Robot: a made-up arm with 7 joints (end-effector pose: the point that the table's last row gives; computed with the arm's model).
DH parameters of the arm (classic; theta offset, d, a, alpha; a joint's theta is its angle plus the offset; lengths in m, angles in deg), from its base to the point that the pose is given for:
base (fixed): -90 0.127 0 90
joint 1: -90 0.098 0.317 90
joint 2: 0 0.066 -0.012 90
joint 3: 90 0.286 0.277 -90
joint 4: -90 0.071 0.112 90
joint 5: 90 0.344 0.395 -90
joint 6: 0 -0.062 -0.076 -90
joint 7: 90 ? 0.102 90
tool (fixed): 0 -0.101 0 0
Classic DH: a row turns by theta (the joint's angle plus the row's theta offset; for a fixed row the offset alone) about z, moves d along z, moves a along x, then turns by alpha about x.
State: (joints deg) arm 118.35 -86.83 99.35 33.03 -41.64 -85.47 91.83
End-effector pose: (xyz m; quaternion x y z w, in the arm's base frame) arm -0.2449 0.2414 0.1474 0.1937 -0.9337 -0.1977 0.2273
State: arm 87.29 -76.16 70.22 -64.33 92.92 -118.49 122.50
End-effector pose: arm -0.3401 -0.0923 -0.0602 -0.4207 0.0500 0.8039 0.4174
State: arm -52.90 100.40 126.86 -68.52 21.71 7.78 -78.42
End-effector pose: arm -0.4115 -0.2004 -0.1371 -0.1318 0.7708 -0.3421 0.5211
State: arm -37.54 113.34 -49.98 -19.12 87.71 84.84 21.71
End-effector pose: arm 0.2695 0.1506 0.2179 -0.4753 -0.1671 0.2392 0.8301
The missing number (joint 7, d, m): -0.288
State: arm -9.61 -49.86 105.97 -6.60 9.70 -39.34 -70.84
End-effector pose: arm 0.4966 -0.1078 -0.0764 0.9215 -0.2579 -0.2879 0.0380
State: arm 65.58 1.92 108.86 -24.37 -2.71 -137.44 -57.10
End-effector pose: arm 0.4408 -0.4321 0.1826 -0.7755 0.1290 0.6123 0.0846
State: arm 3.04 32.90 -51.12 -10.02 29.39 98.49 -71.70
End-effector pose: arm 0.3231 0.6428 0.1035 -0.7175 -0.2462 0.6377 0.1335
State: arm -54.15 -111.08 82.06 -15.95 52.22 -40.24 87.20
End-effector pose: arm -0.0424 0.0424 0.0443 0.3138 -0.7613 0.4904 0.2856
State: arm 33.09 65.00 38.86 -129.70 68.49 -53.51 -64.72
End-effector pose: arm 0.3943 0.2830 0.0013 -0.8321 -0.3779 -0.1095 0.3908
